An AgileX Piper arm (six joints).
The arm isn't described. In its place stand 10 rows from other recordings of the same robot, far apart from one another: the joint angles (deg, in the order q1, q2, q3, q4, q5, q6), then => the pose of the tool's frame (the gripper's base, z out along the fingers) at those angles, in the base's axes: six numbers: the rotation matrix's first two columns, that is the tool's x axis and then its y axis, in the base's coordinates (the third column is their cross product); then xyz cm.
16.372, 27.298, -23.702, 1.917, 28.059, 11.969 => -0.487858, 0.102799, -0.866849, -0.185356, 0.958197, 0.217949, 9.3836, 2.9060, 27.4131
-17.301, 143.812, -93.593, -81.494, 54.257, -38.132 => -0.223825, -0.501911, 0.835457, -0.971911, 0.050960, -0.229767, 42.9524, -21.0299, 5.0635
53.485, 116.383, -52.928, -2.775, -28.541, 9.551 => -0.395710, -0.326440, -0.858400, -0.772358, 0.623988, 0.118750, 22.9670, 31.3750, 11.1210
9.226, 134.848, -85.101, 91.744, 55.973, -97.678 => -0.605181, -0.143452, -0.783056, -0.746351, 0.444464, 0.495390, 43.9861, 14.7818, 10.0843
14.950, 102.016, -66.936, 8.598, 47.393, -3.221 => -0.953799, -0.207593, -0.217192, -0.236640, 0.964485, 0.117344, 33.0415, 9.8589, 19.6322
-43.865, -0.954, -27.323, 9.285, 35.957, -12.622 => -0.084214, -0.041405, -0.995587, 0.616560, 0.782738, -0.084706, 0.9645, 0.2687, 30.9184
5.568, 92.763, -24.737, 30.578, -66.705, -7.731 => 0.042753, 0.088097, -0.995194, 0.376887, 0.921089, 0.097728, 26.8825, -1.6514, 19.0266
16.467, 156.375, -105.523, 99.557, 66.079, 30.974 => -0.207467, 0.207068, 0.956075, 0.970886, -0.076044, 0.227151, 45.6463, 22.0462, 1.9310
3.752, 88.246, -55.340, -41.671, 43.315, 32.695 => -0.890210, -0.061992, -0.451313, 0.144311, 0.901299, -0.408453, 30.0588, -2.1882, 23.6309
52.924, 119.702, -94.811, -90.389, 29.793, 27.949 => 0.270251, -0.919190, -0.286451, -0.369489, 0.175723, -0.912469, 33.2145, 36.4559, 25.7924
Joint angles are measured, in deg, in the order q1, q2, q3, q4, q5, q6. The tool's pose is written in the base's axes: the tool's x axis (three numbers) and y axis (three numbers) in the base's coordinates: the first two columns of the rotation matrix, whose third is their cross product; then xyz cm. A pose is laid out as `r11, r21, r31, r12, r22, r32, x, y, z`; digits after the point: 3 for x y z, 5 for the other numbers.
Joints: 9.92 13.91 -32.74 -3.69 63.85 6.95
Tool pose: -0.64205, -0.01828, -0.76645, -0.06912, 0.99702, 0.03412, 2.581, -0.082, 29.141
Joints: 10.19 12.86 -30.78 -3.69 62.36 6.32
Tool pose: -0.63333, -0.03238, -0.77320, -0.08267, 0.99624, 0.02599, 2.639, -0.053, 28.373
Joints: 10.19 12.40 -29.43 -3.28 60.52 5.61
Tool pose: -0.62022, -0.04079, -0.78337, -0.09533, 0.99516, 0.02365, 2.822, 0.047, 27.926
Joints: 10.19 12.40 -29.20 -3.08 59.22 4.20
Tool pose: -0.60343, -0.06202, -0.79500, -0.11313, 0.99354, 0.00836, 2.965, 0.106, 27.968
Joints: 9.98 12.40 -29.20 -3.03 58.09 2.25
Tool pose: -0.58398, -0.09130, -0.80661, -0.13091, 0.99124, -0.01743, 3.069, 0.125, 28.111
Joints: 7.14 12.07 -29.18 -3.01 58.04 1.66
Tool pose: -0.58190, -0.07174, -0.81009, -0.08770, 0.99583, -0.02519, 2.988, -0.034, 28.124
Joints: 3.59 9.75 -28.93 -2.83 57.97 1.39
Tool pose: -0.55460, -0.03675, -0.83130, -0.02891, 0.99927, -0.02488, 2.375, -0.233, 28.110
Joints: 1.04 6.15 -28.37 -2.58 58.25 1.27
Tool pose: -0.51509, -0.01089, -0.85707, 0.01387, 0.99968, -0.02104, 1.429, -0.322, 27.904
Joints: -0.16 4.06 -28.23 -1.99 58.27 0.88
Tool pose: -0.48623, -0.00155, -0.87383, 0.02718, 0.99949, -0.01690, 0.876, -0.271, 27.869
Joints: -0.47 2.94 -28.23 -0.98 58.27 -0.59
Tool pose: -0.46946, -0.01544, -0.88282, 0.01199, 0.99964, -0.02386, 0.573, -0.137, 27.880
